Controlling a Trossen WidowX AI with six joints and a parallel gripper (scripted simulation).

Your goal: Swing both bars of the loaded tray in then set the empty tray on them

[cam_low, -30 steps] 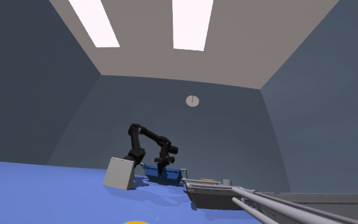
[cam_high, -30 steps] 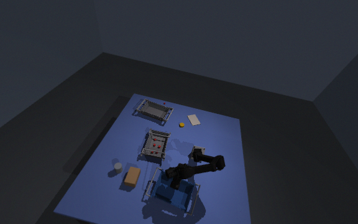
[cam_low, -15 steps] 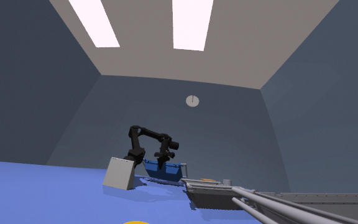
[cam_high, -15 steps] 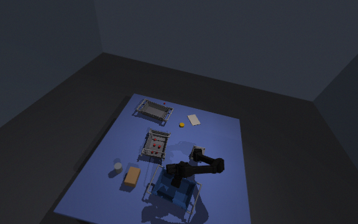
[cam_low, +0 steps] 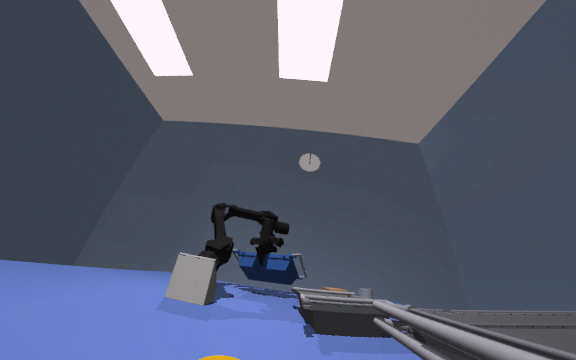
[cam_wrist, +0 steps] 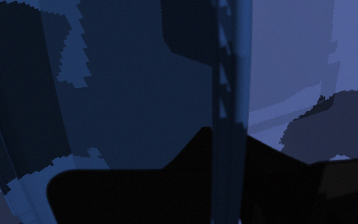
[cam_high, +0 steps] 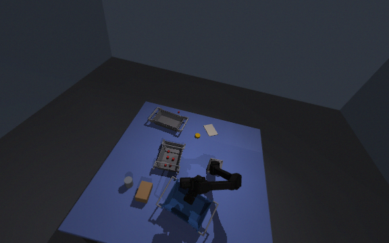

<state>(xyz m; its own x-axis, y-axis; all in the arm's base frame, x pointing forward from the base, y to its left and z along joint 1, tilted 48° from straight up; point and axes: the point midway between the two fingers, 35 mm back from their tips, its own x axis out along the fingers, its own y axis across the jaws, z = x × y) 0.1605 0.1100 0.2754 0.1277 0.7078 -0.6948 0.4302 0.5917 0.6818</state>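
Right now my gripper tip is 7 cm to the right of the blue tray and 4 cm short of it. The rest, counted from my gripper tip: tan block (33 cm ahead, 9 cm below, 2 cm to the right); then grey cylinder (45 cm ahead, 9 cm below, 8 cm to the right); then yellow disc (63 cm to the right, 11 cm below, 3 cm behind).
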